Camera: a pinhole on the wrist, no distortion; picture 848 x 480 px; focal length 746.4 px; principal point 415.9 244.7 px. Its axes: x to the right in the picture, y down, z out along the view. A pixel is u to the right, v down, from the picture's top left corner.
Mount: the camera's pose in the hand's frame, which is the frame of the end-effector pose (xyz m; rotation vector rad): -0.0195 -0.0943 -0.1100 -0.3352 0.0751 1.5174
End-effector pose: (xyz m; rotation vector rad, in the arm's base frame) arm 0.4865 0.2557 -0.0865 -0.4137 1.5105 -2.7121
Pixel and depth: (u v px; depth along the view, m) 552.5 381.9 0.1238
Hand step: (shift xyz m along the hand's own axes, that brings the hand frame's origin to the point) -0.0602 -0.0396 -0.0018
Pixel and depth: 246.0 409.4 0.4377
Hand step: -0.1902 -0.0742 0.3158
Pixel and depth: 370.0 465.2 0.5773
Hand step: -0.2813 0.0255 0.4198
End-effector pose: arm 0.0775 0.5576 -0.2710 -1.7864 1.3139 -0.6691
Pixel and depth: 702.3 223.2 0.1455
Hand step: -0.0351 -0.0024 0.0150
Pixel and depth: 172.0 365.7 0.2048
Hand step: -0.0888 -0.1047 0.0964
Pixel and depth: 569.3 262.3 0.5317
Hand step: -0.1096 0.1506 0.3662
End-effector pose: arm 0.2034 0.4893 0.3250 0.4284 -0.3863 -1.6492
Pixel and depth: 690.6 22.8 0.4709
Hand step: 0.0542 0.1938 0.3177
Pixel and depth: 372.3 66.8 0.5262
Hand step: 0.0187 0.0116 0.4200
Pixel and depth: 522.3 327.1 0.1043
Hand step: -0.0465 -0.0524 -0.0164
